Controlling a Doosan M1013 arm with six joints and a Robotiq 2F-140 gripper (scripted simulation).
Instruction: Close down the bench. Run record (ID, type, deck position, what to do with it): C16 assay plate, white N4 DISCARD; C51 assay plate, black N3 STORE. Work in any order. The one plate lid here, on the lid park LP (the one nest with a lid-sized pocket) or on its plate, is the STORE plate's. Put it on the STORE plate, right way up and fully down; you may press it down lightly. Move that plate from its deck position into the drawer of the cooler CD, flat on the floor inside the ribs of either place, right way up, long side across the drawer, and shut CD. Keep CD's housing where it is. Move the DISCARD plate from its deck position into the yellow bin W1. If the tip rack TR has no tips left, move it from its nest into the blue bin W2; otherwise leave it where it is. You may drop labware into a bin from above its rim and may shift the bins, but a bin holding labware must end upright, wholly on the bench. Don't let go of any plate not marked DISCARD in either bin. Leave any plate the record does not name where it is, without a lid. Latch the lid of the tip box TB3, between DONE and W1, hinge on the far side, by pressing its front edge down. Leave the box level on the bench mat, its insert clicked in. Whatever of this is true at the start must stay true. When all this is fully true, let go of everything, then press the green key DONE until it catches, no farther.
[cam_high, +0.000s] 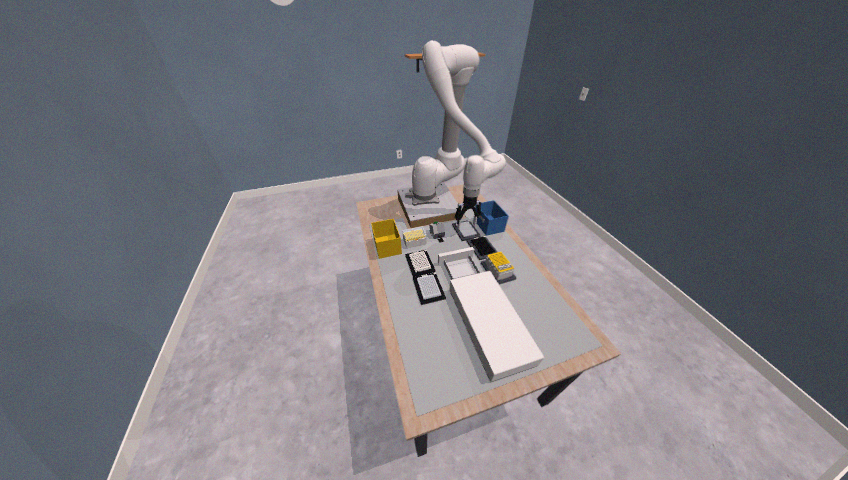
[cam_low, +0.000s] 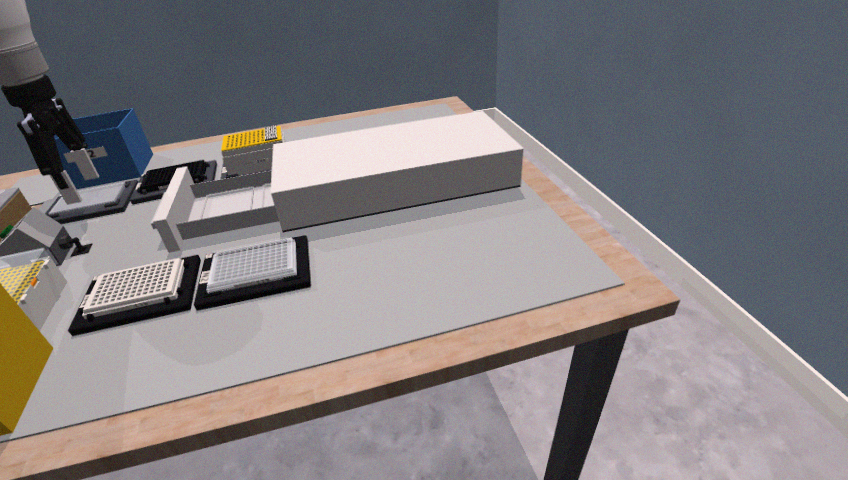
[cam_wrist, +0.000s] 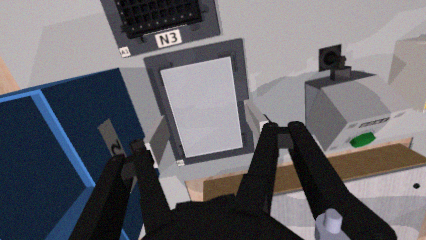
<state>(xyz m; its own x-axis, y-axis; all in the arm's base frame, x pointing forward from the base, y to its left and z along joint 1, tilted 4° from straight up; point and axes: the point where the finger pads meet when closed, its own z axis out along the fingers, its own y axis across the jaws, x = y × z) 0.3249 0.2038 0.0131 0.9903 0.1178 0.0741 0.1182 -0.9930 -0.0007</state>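
The grey plate lid lies 40 mm below my hand. The rest, counted from my hand: blue bin W2: 30 mm behind, 160 mm to the left, 20 mm below; then black plate: 160 mm ahead, 50 mm to the left, 40 mm below; then green DONE key: 30 mm behind, 190 mm to the right, 10 mm above.
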